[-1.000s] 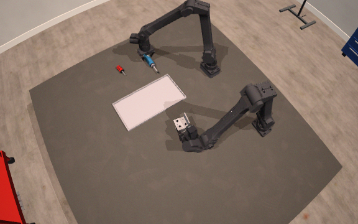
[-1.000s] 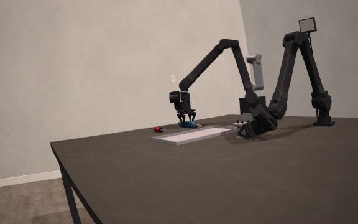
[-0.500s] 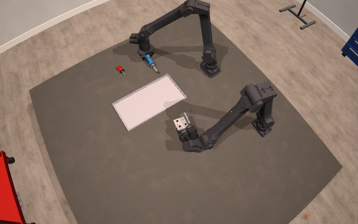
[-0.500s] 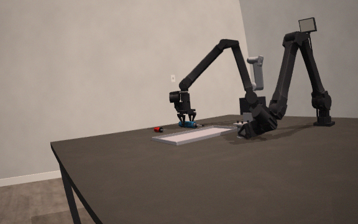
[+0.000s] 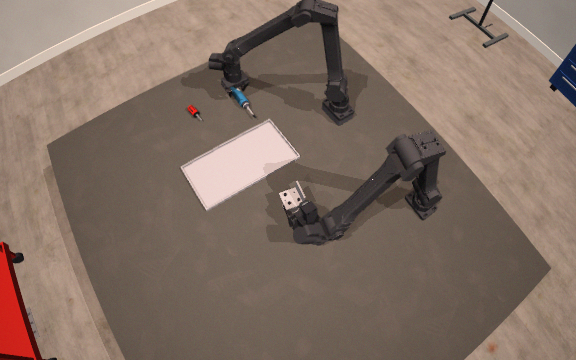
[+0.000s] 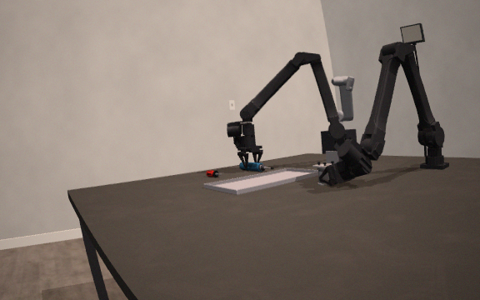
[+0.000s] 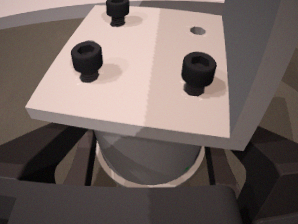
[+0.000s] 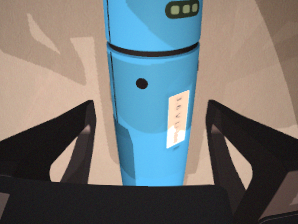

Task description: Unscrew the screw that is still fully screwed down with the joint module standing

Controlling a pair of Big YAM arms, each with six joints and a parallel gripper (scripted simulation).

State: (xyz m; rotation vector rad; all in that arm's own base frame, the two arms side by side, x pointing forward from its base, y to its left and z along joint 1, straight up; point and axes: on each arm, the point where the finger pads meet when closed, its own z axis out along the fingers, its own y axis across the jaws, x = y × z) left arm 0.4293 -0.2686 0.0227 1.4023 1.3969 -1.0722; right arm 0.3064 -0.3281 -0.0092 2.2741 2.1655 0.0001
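My left hand is 5 cm below the white bracket plate. The rest, counted from my left hand: red tool 58 cm to the right, 9 cm ahead, 1 cm below; flat white tray 26 cm to the right, 6 cm ahead, 2 cm below.
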